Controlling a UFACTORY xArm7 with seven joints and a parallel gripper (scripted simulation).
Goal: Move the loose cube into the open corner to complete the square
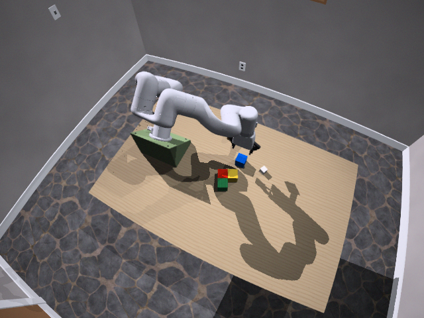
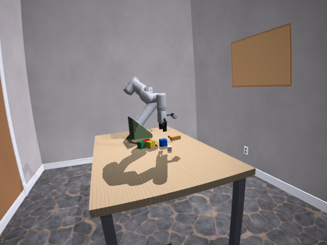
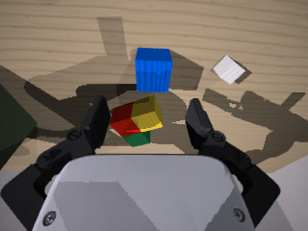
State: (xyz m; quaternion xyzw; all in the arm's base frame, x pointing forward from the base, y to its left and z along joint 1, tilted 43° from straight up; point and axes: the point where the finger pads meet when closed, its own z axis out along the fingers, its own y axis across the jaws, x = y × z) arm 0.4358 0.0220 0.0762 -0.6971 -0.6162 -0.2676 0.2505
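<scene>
The blue cube lies 110 mm below my hand, 10 mm to the right of it and 10 mm ahead of it. Also, from my hand: small white cube (140 mm ahead, 120 mm below, 20 mm to the right); then yellow cube (110 mm to the right, 110 mm below, 10 mm behind); then green cube (180 mm to the right, 110 mm below, 40 mm behind).
</scene>
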